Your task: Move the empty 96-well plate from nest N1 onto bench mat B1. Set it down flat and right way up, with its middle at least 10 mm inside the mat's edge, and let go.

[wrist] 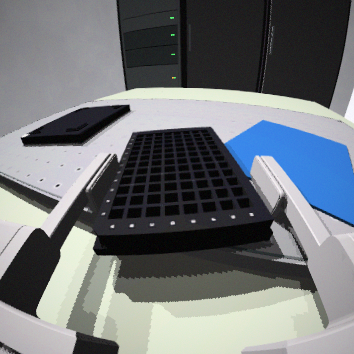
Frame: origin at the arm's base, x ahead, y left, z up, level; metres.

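Seen in the pictures: hand, its tool point: (184,181).
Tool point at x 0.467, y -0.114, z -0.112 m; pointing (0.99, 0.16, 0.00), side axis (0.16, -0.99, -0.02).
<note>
Pixels of each thing's middle, then the offset from my tool point to it. Level surfaces: height alone.
- black 96-well plate, middle of its body: (175,165) dy +0.010, dx +0.020, dz -0.002 m
- blue bench mat B1, height of its surface: dz -0.008 m
- flat black nest-like holder, middle of its body: (80,119) dy +0.204, dx +0.144, dz -0.003 m
- grey perforated deck, height of its surface: dz -0.010 m
The black 96-well plate (179,174) is right way up in the middle of the wrist view, its open wells facing up and a row of white marks along its near edge. The black base under it cannot be told apart clearly as nest N1. My gripper (186,182) is open, with one finger beside each long side of the plate. Both pads look close to its sides; whether they touch cannot be told. The blue bench mat B1 (305,162) lies flat to the right, partly hidden by the right finger.
A flat black nest-like holder (75,124) lies at the back left on the grey perforated deck (165,112). The deck's near edge runs below the plate, above a pale green surface. Dark cabinets (225,45) stand behind the bench.
</note>
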